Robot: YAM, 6 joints.
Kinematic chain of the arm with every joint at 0, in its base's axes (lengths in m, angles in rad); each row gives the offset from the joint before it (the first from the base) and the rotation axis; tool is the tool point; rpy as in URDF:
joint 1: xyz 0 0 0.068 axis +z
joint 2: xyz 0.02 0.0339 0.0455 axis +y
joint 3: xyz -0.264 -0.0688 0 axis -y
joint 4: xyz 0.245 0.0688 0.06 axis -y
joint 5: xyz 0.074 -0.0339 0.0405 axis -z
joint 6: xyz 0.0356 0 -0.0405 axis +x
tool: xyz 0 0 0 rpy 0 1.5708 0
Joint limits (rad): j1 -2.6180..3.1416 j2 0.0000..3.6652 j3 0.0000..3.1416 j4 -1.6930..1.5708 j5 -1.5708..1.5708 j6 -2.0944..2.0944
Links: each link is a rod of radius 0.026 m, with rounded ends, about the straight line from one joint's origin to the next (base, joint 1, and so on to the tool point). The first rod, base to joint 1, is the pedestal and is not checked.
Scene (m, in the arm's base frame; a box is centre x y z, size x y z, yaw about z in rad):
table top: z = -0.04
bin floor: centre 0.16 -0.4 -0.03 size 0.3 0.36 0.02 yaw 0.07
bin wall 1: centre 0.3 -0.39 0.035 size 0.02 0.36 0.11 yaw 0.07
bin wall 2: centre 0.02 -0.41 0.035 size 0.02 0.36 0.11 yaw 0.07
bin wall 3: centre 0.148 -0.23 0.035 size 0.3 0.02 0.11 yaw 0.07
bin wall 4: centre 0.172 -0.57 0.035 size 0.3 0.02 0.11 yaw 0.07
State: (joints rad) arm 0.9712 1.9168 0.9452 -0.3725 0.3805 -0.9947
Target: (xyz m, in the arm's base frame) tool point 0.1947 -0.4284 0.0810
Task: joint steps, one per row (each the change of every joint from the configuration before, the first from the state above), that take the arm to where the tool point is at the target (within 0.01 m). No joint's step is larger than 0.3 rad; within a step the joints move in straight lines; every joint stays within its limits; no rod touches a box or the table.
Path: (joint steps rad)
1: -0.2940 -0.0562 0.1156 0.0069 0.0915 -0.0030
2: -0.2940 -0.0563 0.1157 0.0069 0.0915 -0.0031
3: -0.2941 -0.0562 0.1156 0.0069 0.0915 -0.0030
4: -0.2940 -0.0562 0.1157 0.0069 0.0915 -0.0031
5: -0.2940 -0.0563 0.1156 0.0069 0.0915 -0.0030
6: -0.2036 0.2272 -0.0123 0.0730 -0.1214 0.0051
7: -0.2036 0.2271 -0.0123 0.0731 -0.1215 0.0050
8: -0.2036 0.2271 -0.0123 0.0730 -0.1214 0.0051

